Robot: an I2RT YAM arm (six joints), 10 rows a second.
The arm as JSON. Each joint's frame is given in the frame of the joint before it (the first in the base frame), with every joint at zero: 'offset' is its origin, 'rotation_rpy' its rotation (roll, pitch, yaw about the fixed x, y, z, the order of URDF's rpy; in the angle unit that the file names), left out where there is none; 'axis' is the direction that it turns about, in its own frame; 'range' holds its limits. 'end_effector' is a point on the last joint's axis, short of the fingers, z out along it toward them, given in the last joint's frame.
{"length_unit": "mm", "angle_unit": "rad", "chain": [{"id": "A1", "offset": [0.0, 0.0, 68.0], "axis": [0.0, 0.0, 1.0], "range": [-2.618, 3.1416]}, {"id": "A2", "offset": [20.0, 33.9, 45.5], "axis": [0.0, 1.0, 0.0], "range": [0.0, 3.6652]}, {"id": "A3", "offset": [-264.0, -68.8, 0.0], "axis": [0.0, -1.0, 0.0], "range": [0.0, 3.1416]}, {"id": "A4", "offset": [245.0, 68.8, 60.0], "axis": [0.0, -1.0, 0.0], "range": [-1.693, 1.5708]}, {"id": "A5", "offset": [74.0, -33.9, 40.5], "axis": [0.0, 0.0, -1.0], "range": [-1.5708, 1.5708]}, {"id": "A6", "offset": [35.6, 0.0, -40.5], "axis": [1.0, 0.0, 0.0], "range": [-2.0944, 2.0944]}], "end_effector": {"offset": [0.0, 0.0, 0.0], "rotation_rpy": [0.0, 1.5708, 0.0]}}
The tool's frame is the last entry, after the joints.
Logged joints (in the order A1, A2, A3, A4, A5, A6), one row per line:
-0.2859, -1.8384, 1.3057, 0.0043, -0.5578, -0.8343
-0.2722, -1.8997, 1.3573, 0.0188, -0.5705, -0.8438
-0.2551, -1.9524, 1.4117, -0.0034, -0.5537, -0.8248
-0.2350, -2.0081, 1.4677, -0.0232, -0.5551, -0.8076
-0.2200, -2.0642, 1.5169, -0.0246, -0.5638, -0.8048
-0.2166, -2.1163, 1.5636, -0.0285, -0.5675, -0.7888
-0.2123, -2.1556, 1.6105, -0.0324, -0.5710, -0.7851
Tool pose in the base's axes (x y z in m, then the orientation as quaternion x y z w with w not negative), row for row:
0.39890, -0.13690, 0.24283, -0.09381, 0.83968, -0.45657, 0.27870
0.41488, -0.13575, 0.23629, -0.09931, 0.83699, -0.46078, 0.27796
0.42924, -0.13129, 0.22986, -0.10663, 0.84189, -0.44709, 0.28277
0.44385, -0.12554, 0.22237, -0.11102, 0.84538, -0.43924, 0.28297
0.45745, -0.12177, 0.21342, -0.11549, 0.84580, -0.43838, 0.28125
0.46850, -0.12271, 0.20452, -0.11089, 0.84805, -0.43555, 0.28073
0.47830, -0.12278, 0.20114, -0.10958, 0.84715, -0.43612, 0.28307
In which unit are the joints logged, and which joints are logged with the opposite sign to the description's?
The joints are logged in radians. Opposite sign: A2, A5.
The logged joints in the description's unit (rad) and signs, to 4 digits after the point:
-0.2859, 1.8384, 1.3057, 0.0043, 0.5578, -0.8343
-0.2722, 1.8997, 1.3573, 0.0188, 0.5705, -0.8438
-0.2551, 1.9524, 1.4117, -0.0034, 0.5537, -0.8248
-0.2350, 2.0081, 1.4677, -0.0232, 0.5551, -0.8076
-0.2200, 2.0642, 1.5169, -0.0246, 0.5638, -0.8048
-0.2166, 2.1163, 1.5636, -0.0285, 0.5675, -0.7888
-0.2123, 2.1556, 1.6105, -0.0324, 0.5710, -0.7851

